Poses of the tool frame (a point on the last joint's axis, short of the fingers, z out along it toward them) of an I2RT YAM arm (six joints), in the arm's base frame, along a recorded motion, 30 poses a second.
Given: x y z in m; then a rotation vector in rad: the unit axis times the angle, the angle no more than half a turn.
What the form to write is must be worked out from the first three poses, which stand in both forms.
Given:
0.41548 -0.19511 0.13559 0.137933 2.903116 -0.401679
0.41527 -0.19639 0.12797 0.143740 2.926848 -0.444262
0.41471 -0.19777 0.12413 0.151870 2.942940 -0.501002
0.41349 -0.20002 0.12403 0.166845 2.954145 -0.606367
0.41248 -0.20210 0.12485 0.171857 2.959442 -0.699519
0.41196 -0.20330 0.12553 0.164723 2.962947 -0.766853
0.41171 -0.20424 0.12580 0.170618 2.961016 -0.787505
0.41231 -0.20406 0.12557 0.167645 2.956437 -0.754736
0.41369 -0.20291 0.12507 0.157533 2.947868 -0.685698
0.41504 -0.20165 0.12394 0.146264 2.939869 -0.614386
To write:
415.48 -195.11 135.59 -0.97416 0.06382 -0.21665 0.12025 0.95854 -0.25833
415.27 -196.39 127.97 -0.97958 0.06853 -0.18901 0.12153 0.95075 -0.28514
414.71 -197.77 124.13 -0.98327 0.07401 -0.16645 0.12492 0.93901 -0.32040
413.49 -200.02 124.03 -0.98658 0.08338 -0.14040 0.13194 0.91361 -0.38460
412.48 -202.10 124.85 -0.98907 0.08744 -0.11875 0.13135 0.88840 -0.43988
411.96 -203.30 125.53 -0.99130 0.08461 -0.10082 0.12290 0.86922 -0.47891
411.71 -204.24 125.80 -0.99117 0.08846 -0.09878 0.12585 0.86229 -0.49053
412.31 -204.06 125.57 -0.99032 0.08481 -0.10990 0.12711 0.87222 -0.47231
413.69 -202.91 125.07 -0.98847 0.07576 -0.13113 0.12586 0.89255 -0.43304
415.04 -201.65 123.94 -0.98624 0.06725 -0.15104 0.12211 0.91217 -0.39119

